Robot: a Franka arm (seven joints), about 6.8 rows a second.
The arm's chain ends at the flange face. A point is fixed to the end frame.
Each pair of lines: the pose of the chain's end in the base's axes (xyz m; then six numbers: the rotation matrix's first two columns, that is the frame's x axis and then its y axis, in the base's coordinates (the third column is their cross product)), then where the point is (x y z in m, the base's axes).
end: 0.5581, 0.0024, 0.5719, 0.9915, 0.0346, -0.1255, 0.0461, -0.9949, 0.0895
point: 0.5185 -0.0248 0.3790
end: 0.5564, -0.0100, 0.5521, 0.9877, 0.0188, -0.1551, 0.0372, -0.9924, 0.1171
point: 0.5109 -0.0423 0.3613
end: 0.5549, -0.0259, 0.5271, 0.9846, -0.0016, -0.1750, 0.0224, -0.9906, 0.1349
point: 0.5050 -0.0609 0.3379
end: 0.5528, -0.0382, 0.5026, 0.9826, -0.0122, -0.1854, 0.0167, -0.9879, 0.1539
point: 0.5006 -0.0765 0.3146
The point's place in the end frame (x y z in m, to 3 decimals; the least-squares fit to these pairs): -0.016 0.008 0.198
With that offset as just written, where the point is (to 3 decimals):
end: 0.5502, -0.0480, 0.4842, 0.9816, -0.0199, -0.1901, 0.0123, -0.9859, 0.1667
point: 0.497 -0.088 0.297
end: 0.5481, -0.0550, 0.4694, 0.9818, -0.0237, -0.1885, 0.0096, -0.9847, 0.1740
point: 0.495 -0.097 0.282
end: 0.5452, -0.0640, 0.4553, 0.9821, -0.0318, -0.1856, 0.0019, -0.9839, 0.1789
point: 0.492 -0.106 0.268
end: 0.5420, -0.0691, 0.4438, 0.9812, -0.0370, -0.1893, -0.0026, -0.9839, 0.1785
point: 0.488 -0.111 0.257
